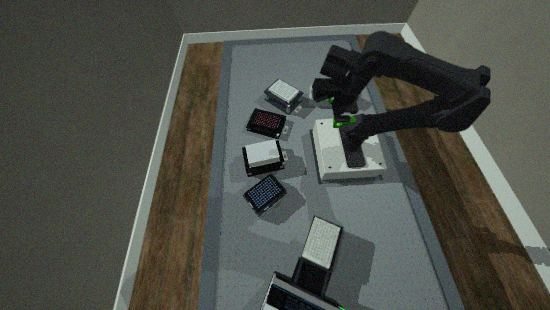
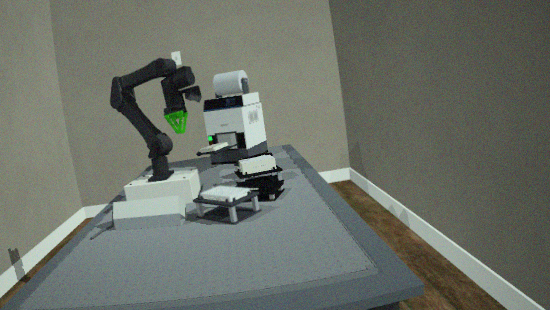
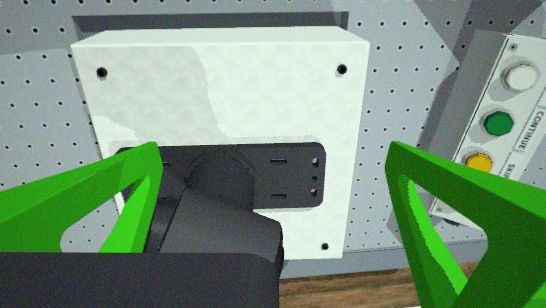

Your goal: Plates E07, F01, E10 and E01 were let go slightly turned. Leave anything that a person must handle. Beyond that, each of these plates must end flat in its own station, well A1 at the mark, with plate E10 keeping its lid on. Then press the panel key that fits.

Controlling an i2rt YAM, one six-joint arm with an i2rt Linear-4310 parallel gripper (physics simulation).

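Note:
My gripper (image 1: pixel 338 111) (image 2: pixel 179 131) (image 3: pixel 273 154) is open and empty, high above the arm's white base. A white plate (image 1: pixel 285 91) (image 2: pixel 225 193) lies on a stand with legs. A plate with red wells (image 1: pixel 266 120), a white-topped plate (image 1: pixel 263 152) (image 2: pixel 257 164) that looks lidded, and a plate with blue wells (image 1: pixel 265 193) are on the other stations in a row. Plate names, A1 marks and exact seating are too small to tell. The key panel (image 2: pixel 148 212) (image 3: pixel 525 107) shows a white key (image 3: pixel 521 77), a green key (image 3: pixel 499 123) marked CONTINUE and a yellow key (image 3: pixel 478 162) marked SKIP.
Another white plate (image 1: pixel 321 242) (image 2: pixel 215 147) lies on the tray in front of the white machine (image 2: pixel 227 120), which has a green light (image 2: pixel 210 139) and a roll (image 2: pixel 228 83) on top. The arm's base (image 1: pixel 327 155) (image 2: pixel 161 186) (image 3: pixel 280 100) stands between machine and panel.

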